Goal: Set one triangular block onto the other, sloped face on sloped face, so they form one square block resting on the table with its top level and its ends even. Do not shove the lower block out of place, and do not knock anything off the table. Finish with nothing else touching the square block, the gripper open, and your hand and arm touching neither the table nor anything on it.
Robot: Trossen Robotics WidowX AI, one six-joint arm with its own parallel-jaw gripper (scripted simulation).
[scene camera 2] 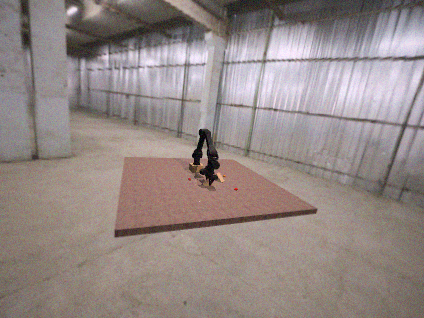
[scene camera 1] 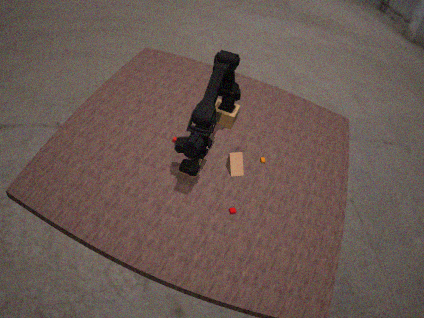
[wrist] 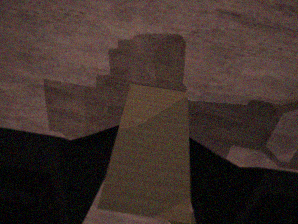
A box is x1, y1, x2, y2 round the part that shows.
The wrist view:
gripper: [0, 125, 297, 223]
tan triangular block: [97, 84, 190, 222], held by the gripper
